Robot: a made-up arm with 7 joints.
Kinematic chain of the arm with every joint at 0, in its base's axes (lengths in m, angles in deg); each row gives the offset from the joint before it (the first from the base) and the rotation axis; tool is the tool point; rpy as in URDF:
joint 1: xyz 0 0 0.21 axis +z
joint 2: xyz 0 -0.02 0.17 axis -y
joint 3: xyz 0 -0.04 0.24 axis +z
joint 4: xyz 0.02 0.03 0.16 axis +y
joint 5: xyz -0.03 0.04 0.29 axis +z
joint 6: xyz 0 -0.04 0.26 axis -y
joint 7: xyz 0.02 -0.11 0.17 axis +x
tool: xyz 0 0 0 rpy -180 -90 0
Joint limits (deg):
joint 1: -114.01..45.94
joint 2: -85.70..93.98
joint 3: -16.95..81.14
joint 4: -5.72..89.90
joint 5: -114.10..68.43
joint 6: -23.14..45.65
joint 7: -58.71..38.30
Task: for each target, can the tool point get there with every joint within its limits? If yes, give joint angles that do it. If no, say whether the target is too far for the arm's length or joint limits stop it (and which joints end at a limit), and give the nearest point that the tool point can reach.
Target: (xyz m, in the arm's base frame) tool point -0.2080 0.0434 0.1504
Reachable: no: joint limits stop it (at a limit: joint 1, joint 2, joint 3, joint 4, joint 6) | nearest point -0.3657 -0.1871 -0.2889 | short by 0.521 m
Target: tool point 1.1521 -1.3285 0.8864
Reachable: no: too far | nearest point 0.7232 -0.8339 0.6979 | short by 0.681 m
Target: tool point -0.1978 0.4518 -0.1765
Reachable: no: joint limits stop it (at a limit: joint 1, joint 2, joint 4, joint 6) | nearest point -0.0985 0.5104 -0.1344 | short by 0.123 m
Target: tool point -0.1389 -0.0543 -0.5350
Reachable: no: joint limits stop it (at a limit: joint 1, joint 2, joint 4) | nearest point -0.2147 -0.2479 -0.3224 | short by 0.297 m
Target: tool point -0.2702 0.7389 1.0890
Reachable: yes | joints -41.95 54.39 70.17 50.95 -34.05 30.13 -7.94
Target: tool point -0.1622 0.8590 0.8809
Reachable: yes | joints -41.87 68.20 65.46 68.70 -75.44 15.32 -29.16
